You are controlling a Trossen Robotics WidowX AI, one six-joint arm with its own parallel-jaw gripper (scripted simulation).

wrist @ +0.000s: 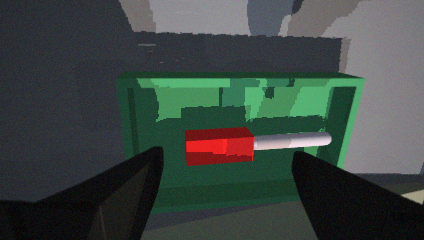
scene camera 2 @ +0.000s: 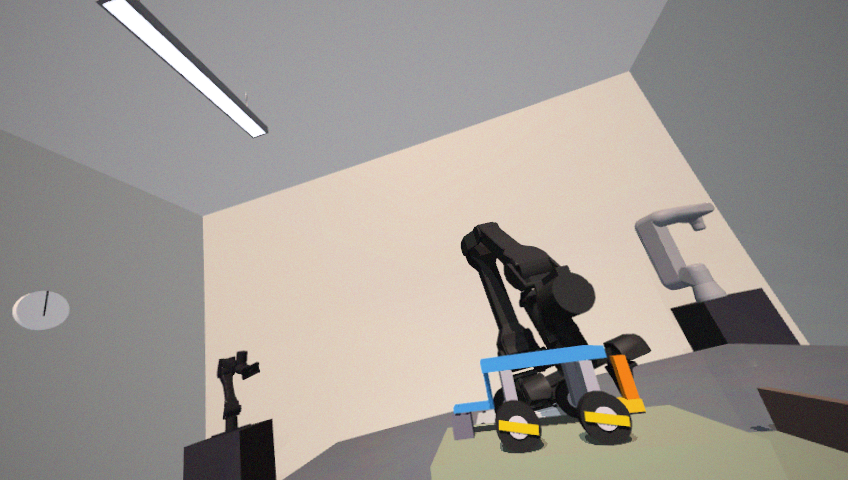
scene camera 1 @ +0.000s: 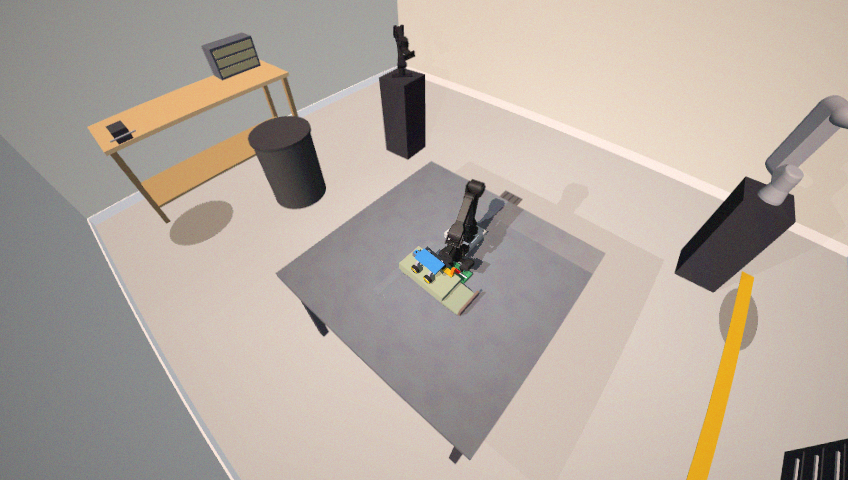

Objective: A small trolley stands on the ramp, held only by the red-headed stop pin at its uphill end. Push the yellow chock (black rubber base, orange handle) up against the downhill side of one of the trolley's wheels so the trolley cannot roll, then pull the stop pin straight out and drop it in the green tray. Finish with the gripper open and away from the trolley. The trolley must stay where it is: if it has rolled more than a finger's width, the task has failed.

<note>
I see my gripper, a trolley, a red-headed stop pin and a chock.
</note>
